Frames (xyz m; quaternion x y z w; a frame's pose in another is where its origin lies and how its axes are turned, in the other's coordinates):
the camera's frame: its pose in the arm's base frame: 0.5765 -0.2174 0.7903 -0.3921 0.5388 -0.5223 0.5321
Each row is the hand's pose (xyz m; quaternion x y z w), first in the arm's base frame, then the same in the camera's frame.
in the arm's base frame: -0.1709 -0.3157 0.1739 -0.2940 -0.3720 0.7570 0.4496
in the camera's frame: 0.2915 0.4901 -0.7894 0.1937 0.8906 -0.3334 0.2413
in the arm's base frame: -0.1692 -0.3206 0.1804 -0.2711 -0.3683 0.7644 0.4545
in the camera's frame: 0.2950 0.4832 -0.7862 0.1855 0.8822 -0.3536 0.2495
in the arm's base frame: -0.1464 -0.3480 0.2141 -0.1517 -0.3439 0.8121 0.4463
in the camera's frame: 0.3134 0.4492 -0.7561 0.1637 0.8211 -0.4487 0.3125
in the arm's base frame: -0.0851 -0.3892 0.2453 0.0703 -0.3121 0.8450 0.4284
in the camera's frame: 0.3409 0.4207 -0.6863 0.0869 0.6915 -0.5889 0.4091
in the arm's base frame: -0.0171 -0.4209 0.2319 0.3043 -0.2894 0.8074 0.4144
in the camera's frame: 0.3655 0.4383 -0.6164 -0.0405 0.5349 -0.6966 0.4765
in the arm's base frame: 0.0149 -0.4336 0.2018 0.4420 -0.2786 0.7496 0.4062
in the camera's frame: 0.3788 0.4702 -0.5864 -0.1361 0.4302 -0.7400 0.4988
